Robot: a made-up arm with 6 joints.
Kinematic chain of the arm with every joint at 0, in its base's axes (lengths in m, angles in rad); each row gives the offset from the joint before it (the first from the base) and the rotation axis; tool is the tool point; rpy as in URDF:
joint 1: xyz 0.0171 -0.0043 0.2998 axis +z
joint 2: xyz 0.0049 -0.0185 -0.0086 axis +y
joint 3: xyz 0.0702 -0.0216 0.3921 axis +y
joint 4: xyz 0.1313 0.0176 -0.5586 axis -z
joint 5: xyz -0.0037 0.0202 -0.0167 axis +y
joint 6: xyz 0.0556 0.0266 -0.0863 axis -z
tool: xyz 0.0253 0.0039 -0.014 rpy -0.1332 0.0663 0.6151
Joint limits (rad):
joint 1: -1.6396..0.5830
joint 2: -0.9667..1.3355
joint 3: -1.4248..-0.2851
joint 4: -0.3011..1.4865
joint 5: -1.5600..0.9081
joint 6: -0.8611..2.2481
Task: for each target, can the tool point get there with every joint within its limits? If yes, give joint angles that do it. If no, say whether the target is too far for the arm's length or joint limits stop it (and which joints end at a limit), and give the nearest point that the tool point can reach.
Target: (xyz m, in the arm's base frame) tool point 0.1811 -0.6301 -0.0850
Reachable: yes | joints -1.2921 0.7195 -0.9577 0.3403 0.1879 1.5101
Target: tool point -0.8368 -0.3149 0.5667
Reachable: no: joint limits stop it (at a limit: joint 1, joint 4) | nearest point -0.1515 -0.3621 0.5667 | short by 0.687 m
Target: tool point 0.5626 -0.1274 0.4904
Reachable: yes | joints -0.2572 -0.5381 -0.5035 0.2406 0.1652 -0.2826
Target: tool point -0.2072 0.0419 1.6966
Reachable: no: too far | nearest point -0.0488 -0.0098 1.2132 | short by 0.511 m
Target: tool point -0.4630 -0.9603 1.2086
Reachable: no: too far | nearest point -0.1296 -0.6615 0.9087 | short by 0.539 m
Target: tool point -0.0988 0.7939 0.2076
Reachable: no: joint limits stop it (at a limit: joint 1, joint 3, joint 4, joint 6) | nearest point 0.3325 0.2951 0.1864 | short by 0.660 m
